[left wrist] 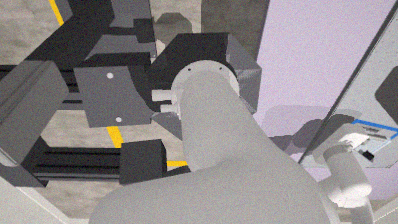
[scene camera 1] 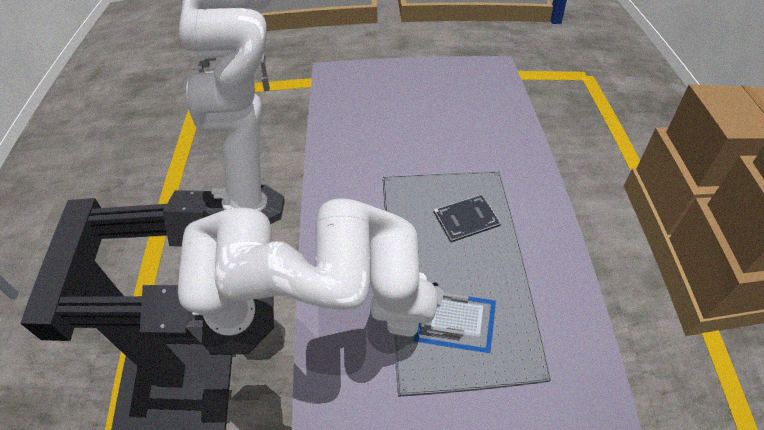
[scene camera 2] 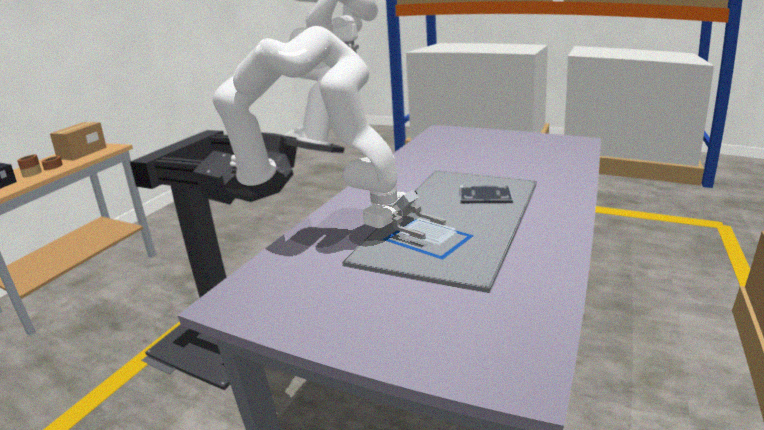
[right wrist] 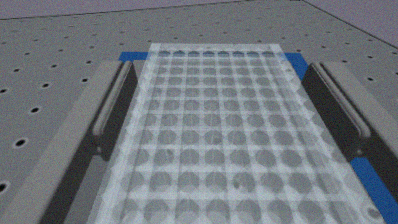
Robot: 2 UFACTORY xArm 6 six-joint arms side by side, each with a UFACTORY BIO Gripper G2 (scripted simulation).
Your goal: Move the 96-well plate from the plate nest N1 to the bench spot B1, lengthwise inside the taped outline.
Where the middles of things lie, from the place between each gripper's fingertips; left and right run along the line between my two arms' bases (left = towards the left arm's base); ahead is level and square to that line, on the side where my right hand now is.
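Scene:
Clear 96-well plate [scene camera 1: 460, 309]: 1 cm below my right hand. Dark plate nest N1 [scene camera 1: 470, 221], from my right hand: 2 cm below, 33 cm to the left, 8 cm ahead.
My left hand: 380 mm above the dark plate nest N1, 620 mm short of it, 180 mm to the left of it. Clear 96-well plate, from my left hand: 370 mm below, 510 mm to the right, 550 mm ahead.

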